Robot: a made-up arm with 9 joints.
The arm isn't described. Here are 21 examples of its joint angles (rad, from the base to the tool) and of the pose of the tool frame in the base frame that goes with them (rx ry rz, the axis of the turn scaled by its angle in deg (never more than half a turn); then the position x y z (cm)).
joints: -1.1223 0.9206 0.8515 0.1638 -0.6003 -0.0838 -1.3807 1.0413 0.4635
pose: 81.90 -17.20 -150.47 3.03 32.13 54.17
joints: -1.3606 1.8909 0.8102 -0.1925 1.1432 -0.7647 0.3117 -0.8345 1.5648
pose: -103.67 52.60 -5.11 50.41 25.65 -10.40
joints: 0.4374 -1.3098 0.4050 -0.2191 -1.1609 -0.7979 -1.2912 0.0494 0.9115
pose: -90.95 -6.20 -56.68 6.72 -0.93 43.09
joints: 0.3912 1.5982 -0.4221 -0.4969 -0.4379 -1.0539 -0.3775 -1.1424 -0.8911
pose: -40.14 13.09 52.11 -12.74 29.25 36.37
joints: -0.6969 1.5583 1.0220 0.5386 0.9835 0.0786 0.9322 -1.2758 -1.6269
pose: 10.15 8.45 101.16 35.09 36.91 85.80
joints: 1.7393 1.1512 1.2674 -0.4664 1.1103 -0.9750 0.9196 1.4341 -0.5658
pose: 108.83 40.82 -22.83 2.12 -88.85 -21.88
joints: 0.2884 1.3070 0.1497 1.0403 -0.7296 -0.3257 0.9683 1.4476 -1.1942
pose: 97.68 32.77 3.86 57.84 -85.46 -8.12
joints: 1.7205 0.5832 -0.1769 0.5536 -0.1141 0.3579 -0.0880 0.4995 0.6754
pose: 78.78 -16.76 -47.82 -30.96 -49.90 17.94
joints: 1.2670 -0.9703 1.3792 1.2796 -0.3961 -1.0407 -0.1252 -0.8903 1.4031
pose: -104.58 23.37 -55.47 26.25 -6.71 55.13
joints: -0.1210 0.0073 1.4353 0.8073 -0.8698 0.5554 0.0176 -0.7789 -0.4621
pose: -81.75 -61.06 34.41 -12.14 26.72 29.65
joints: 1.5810 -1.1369 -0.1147 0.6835 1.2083 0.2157 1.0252 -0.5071 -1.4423
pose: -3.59 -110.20 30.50 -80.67 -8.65 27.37
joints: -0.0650 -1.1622 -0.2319 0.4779 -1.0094 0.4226 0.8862 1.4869 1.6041
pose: -23.10 39.78 73.27 24.89 2.61 42.76
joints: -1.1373 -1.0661 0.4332 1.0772 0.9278 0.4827 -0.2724 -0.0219 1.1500
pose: -32.50 8.03 165.73 -16.07 -21.89 64.84
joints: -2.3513 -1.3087 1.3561 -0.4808 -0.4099 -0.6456 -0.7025 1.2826 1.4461
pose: -53.89 -58.94 8.66 -0.19 -11.46 62.35
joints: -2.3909 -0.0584 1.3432 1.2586 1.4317 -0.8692 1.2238 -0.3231 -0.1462
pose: 89.88 20.45 -111.80 -48.62 -36.05 64.52
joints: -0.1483 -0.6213 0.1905 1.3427 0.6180 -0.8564 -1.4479 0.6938 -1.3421
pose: -42.21 22.95 -36.03 56.16 6.76 79.67
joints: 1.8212 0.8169 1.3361 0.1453 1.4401 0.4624 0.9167 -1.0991 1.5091
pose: -91.39 -135.05 10.40 -4.92 -28.62 -2.77
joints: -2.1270 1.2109 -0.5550 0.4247 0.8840 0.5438 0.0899 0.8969 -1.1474
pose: 139.43 27.30 15.99 47.68 -11.20 -18.16
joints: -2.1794 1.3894 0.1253 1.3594 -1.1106 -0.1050 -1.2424 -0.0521 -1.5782
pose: -124.60 13.31 -83.96 78.40 32.93 8.12
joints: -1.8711 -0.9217 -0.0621 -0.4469 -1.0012 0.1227 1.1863 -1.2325 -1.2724
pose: -40.62 -94.40 20.60 -47.58 34.14 32.53
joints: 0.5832 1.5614 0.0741 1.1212 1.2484 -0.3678 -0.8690 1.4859 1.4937
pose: 60.19 -46.15 49.04 26.34 -54.13 15.97
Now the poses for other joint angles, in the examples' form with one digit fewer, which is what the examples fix.
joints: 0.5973 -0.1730 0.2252 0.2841 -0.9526 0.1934 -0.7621 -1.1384 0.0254
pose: -61.4 -75.5 -64.4 23.7 11.9 32.1
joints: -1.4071 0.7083 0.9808 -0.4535 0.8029 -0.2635 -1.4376 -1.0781 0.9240
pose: 31.2 -43.3 80.7 -1.9 18.9 56.8
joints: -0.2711 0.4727 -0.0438 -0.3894 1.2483 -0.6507 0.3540 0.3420 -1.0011
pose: 48.3 -83.2 44.7 -4.7 -56.0 35.2
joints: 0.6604 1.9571 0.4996 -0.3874 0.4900 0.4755 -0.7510 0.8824 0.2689
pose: 67.1 27.7 -9.2 25.7 -57.2 -0.2
